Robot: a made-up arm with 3 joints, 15 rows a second.
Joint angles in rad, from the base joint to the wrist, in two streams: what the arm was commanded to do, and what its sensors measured. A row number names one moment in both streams.
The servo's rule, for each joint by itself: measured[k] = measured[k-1] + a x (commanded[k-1-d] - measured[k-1]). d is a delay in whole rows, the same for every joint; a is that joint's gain. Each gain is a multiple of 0.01, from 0.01 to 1. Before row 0 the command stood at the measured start. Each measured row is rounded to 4 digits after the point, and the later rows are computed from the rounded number. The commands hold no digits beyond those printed.
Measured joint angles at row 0:
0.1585, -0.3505, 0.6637
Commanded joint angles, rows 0 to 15:
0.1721, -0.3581, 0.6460
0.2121, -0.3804, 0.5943
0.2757, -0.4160, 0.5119
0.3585, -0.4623, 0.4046
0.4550, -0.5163, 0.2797
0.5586, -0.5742, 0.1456
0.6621, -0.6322, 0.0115
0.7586, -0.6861, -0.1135
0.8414, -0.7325, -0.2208
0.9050, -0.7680, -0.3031
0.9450, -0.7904, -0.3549
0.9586, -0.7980, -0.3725
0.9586, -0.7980, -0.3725
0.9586, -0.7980, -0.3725
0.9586, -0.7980, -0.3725
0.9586, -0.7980, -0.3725
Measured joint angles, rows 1 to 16:
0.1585, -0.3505, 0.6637
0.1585, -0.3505, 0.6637
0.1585, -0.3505, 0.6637
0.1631, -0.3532, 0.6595
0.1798, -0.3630, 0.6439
0.2124, -0.3821, 0.6122
0.2621, -0.4110, 0.5624
0.3277, -0.4489, 0.4946
0.4062, -0.4940, 0.4108
0.4932, -0.5438, 0.3150
0.5834, -0.5950, 0.2122
0.6711, -0.6445, 0.1083
0.7506, -0.6890, 0.0096
0.8167, -0.7255, -0.0779
0.8649, -0.7516, -0.1486
0.8968, -0.7683, -0.2023
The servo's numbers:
d 3
a 0.34 0.36 0.24

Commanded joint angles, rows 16 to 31:
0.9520, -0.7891, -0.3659
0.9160, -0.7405, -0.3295
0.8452, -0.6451, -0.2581
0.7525, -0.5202, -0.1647
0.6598, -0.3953, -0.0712
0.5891, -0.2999, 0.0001
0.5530, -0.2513, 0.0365
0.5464, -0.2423, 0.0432
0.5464, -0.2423, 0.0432
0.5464, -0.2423, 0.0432
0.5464, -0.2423, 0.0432
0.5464, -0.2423, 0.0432
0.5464, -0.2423, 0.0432
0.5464, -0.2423, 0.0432
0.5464, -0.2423, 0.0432
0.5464, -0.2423, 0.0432
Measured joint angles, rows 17 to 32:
0.9178, -0.7790, -0.2431
0.9317, -0.7858, -0.2742
0.9408, -0.7902, -0.2978
0.9446, -0.7898, -0.3141
0.9349, -0.7721, -0.3178
0.9044, -0.7264, -0.3035
0.8528, -0.6522, -0.2702
0.7872, -0.5597, -0.2224
0.7198, -0.4662, -0.1690
0.6631, -0.3888, -0.1197
0.6234, -0.3361, -0.0806
0.5972, -0.3023, -0.0509
0.5799, -0.2807, -0.0283
0.5685, -0.2669, -0.0111
0.5610, -0.2580, 0.0019
0.5560, -0.2523, 0.0118

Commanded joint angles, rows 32 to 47:
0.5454, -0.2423, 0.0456
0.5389, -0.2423, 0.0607
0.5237, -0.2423, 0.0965
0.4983, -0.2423, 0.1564
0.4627, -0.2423, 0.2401
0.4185, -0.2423, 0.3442
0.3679, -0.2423, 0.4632
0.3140, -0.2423, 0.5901
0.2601, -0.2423, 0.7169
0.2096, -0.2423, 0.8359
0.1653, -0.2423, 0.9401
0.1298, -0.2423, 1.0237
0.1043, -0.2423, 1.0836
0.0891, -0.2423, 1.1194
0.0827, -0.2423, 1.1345
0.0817, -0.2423, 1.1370
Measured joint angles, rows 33 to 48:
0.5527, -0.2487, 0.0193
0.5506, -0.2464, 0.0250
0.5492, -0.2449, 0.0294
0.5479, -0.2440, 0.0333
0.5448, -0.2434, 0.0399
0.5376, -0.2430, 0.0535
0.5242, -0.2427, 0.0782
0.5033, -0.2426, 0.1171
0.4745, -0.2425, 0.1716
0.4383, -0.2424, 0.2416
0.3960, -0.2424, 0.3252
0.3498, -0.2424, 0.4192
0.3021, -0.2424, 0.5192
0.2556, -0.2424, 0.6202
0.2128, -0.2424, 0.7170
0.1759, -0.2424, 0.8050

